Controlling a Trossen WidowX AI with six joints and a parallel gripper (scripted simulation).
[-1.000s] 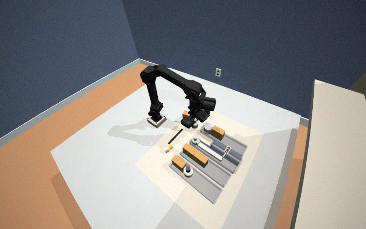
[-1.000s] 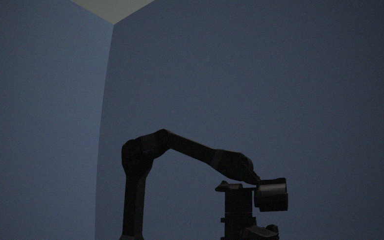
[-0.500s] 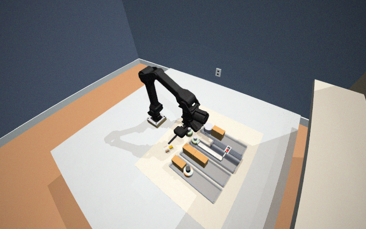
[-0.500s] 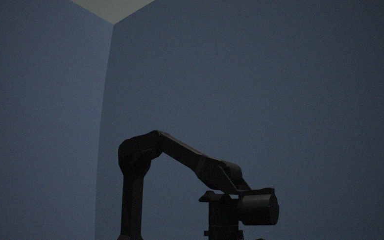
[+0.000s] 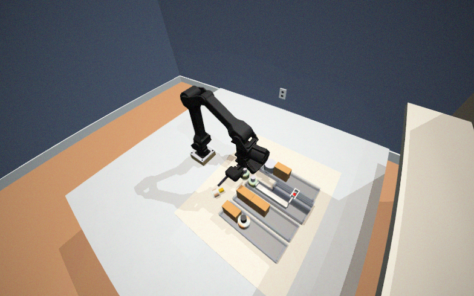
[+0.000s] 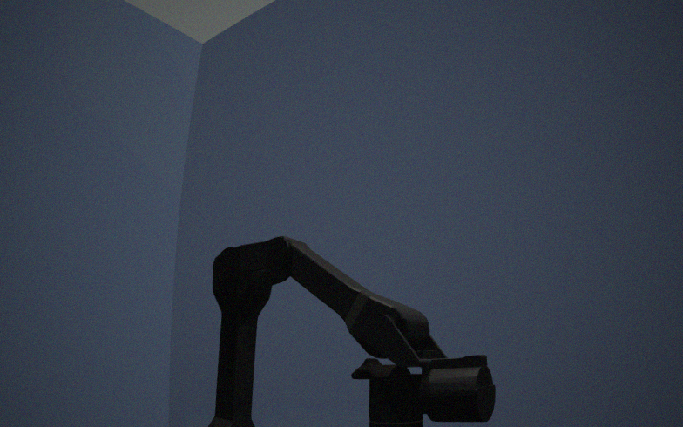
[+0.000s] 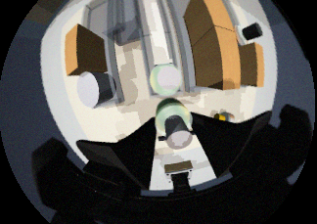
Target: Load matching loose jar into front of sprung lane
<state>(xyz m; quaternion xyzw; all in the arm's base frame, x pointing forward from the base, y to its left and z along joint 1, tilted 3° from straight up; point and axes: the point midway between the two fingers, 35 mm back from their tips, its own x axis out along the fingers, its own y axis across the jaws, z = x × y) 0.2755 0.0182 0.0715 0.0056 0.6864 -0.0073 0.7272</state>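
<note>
My gripper tip is 80 mm past the black stick, 40 mm to the left of it and 50 mm above it. Round my gripper tip: sprung lane 200 mm ahead, 20 mm to the left, 40 mm below.
</note>
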